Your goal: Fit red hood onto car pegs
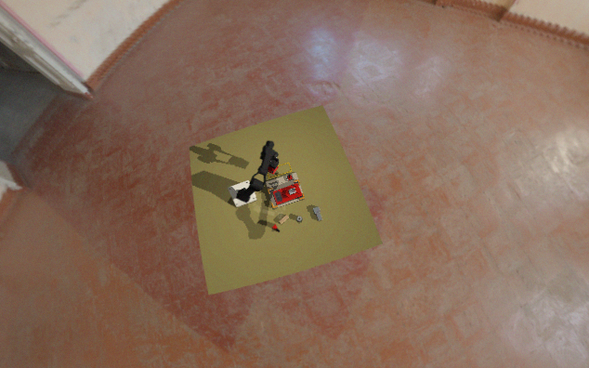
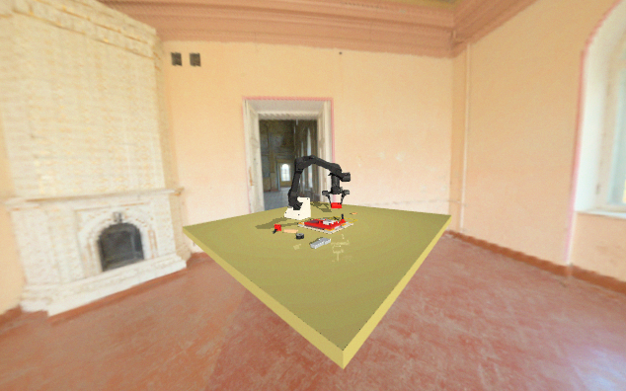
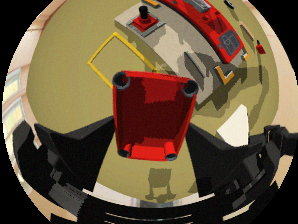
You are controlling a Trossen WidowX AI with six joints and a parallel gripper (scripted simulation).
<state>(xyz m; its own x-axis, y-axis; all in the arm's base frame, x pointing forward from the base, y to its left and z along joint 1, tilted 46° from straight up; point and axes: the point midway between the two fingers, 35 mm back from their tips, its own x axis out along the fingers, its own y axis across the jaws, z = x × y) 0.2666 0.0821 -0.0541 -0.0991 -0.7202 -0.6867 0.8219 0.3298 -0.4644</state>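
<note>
Now: the red hood 10 mm below my gripper tip.
</note>
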